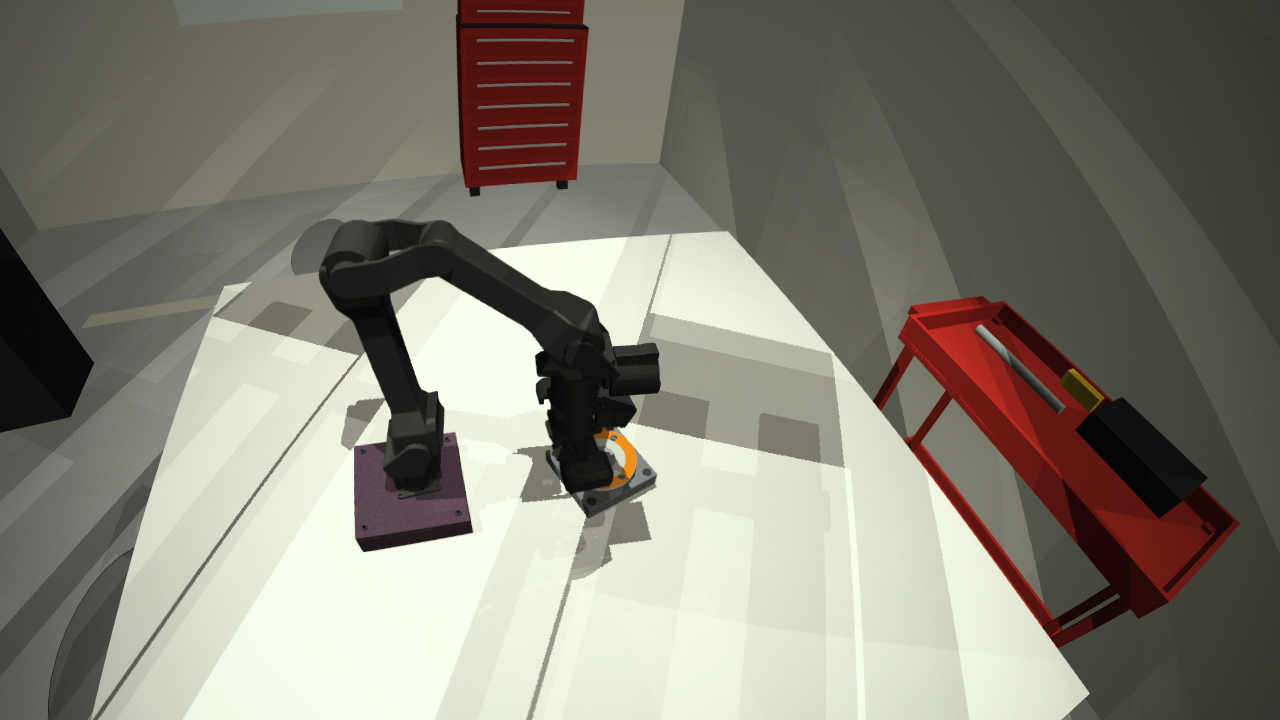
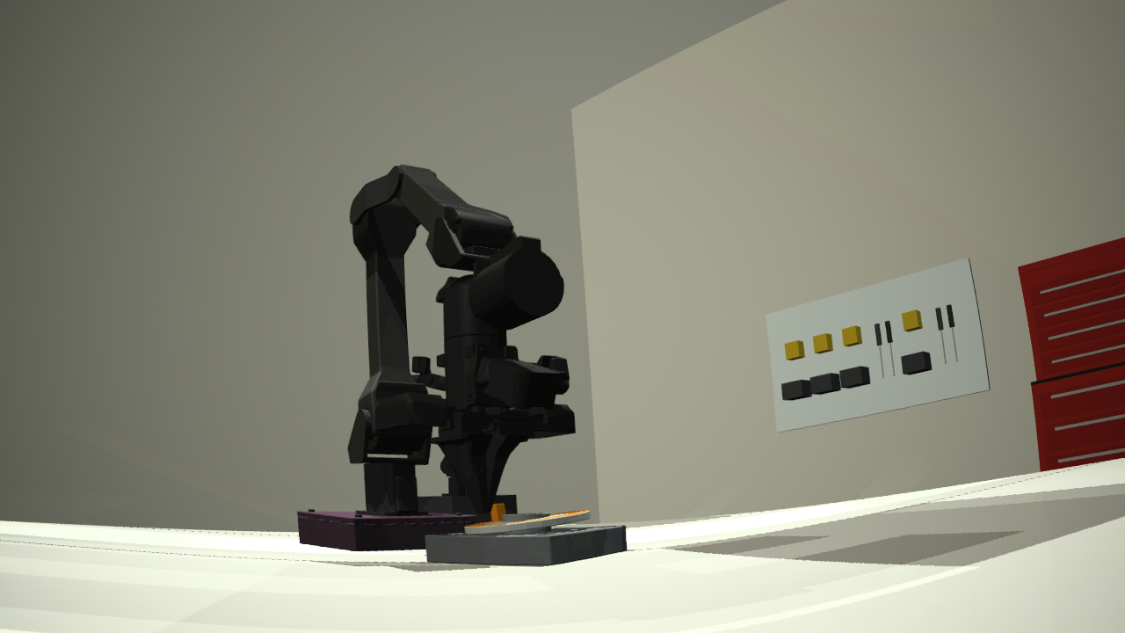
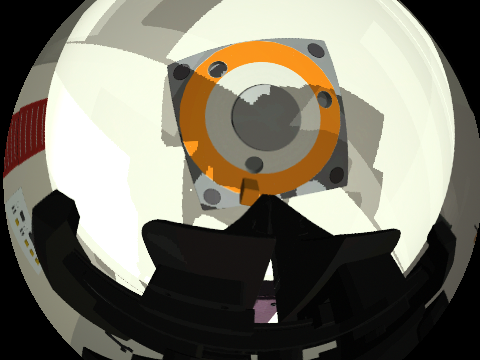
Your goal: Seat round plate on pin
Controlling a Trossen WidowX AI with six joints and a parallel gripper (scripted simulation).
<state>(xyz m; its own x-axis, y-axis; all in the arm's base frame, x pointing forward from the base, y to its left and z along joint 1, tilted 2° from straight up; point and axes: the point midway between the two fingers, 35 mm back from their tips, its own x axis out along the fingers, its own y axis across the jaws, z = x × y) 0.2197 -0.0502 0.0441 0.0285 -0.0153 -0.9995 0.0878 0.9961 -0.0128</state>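
Now: the round plate 30 mm ahead of my gripper tip and 10 mm to the left of it. From my gripper tip the other things lie so: grey base (50 mm ahead, 20 mm below).
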